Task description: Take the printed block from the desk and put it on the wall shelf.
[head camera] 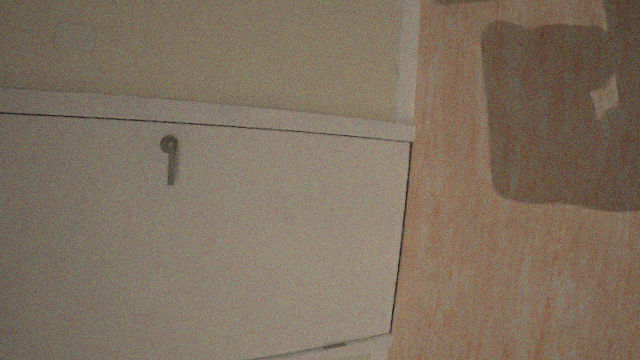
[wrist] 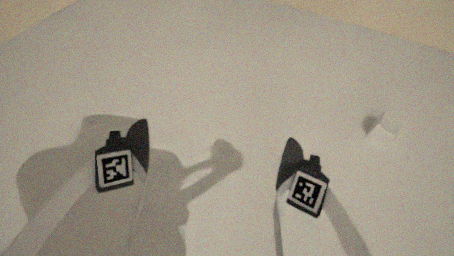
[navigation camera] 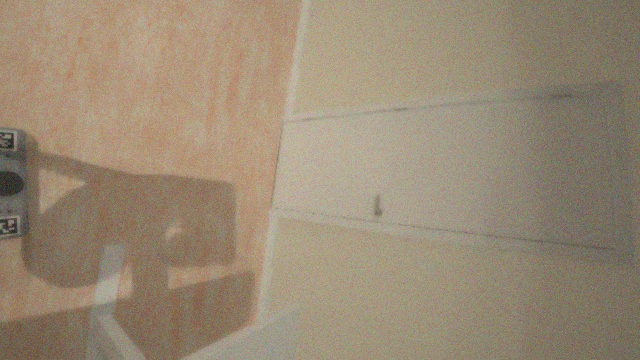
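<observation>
My gripper (wrist: 216, 147) is open in the wrist view, with its two dark fingertips wide apart above the white desk top (wrist: 210, 65). A small pale object (wrist: 382, 132), which looks like the printed block, sits on the desk to the right of the right finger, apart from it. It is nearly the colour of the desk and its exact shape is hard to tell. The space between the fingers holds no object. The wall shelf does not show in the three views.
A closed door (head camera: 240, 220) (navigation camera: 425, 160) with a lever handle (head camera: 170, 159) (navigation camera: 378, 206) stands in the wall beside the wooden floor (head camera: 500, 280) (navigation camera: 165, 75). Part of the robot with square markers (navigation camera: 11, 182) shows at the left. White slanting structures (navigation camera: 250, 336) show at the bottom.
</observation>
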